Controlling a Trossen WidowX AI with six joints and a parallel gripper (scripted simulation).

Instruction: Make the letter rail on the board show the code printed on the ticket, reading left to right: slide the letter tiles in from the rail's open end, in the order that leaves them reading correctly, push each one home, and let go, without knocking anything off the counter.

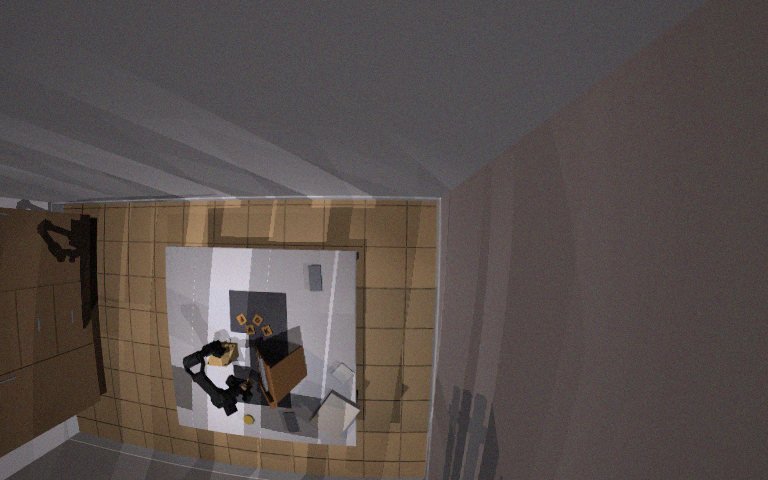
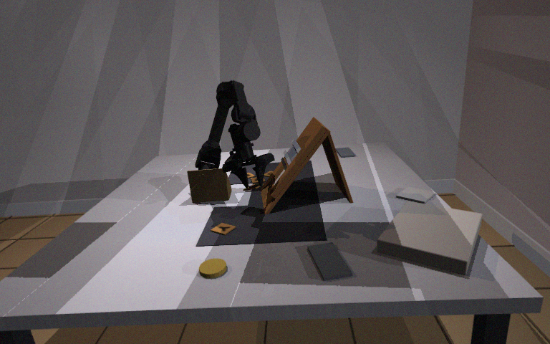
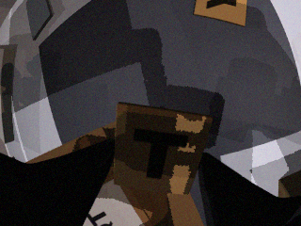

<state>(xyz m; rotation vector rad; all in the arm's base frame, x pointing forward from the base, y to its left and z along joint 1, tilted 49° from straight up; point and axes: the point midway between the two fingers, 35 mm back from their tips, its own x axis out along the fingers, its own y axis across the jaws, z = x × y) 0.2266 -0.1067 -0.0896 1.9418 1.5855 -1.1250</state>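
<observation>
My gripper tip is now 90 mm to the right of the white ticket and 80 mm short of it. Also, from my gripper tip: letter tile: right at my gripper tip; yellow disc: 340 mm to the right, 80 mm below, 40 mm behind; dark mat: 170 mm to the left, 90 mm below, 20 mm behind.
</observation>
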